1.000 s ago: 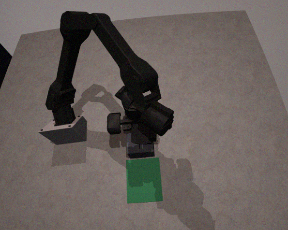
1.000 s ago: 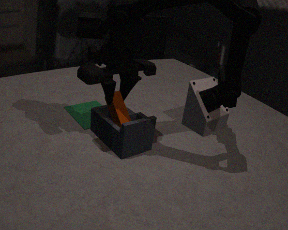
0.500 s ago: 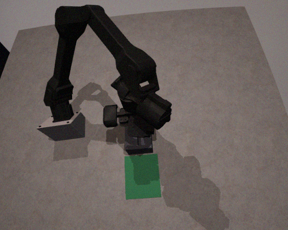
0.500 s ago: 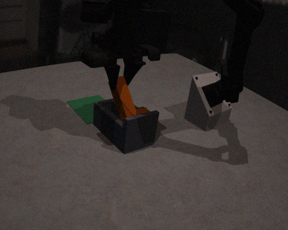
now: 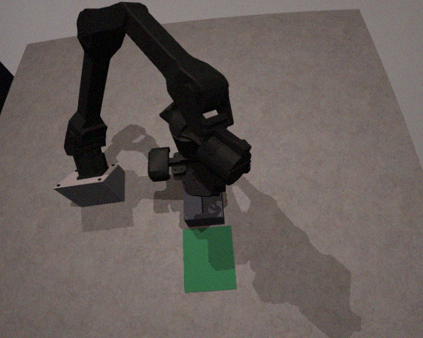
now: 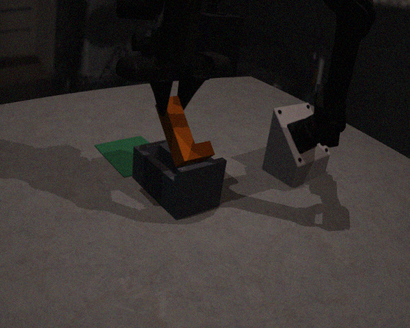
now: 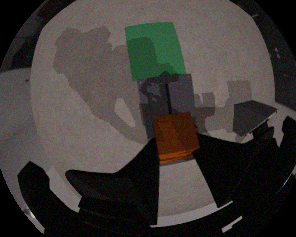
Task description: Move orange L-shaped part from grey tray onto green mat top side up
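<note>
Now: gripper tip 3 cm past the green mat, 14 cm to the left of it and 16 cm above it. The rest, counted from my gripper tip: orange L-shaped part 1 cm behind, 3 cm to the left, 3 cm below.
</note>
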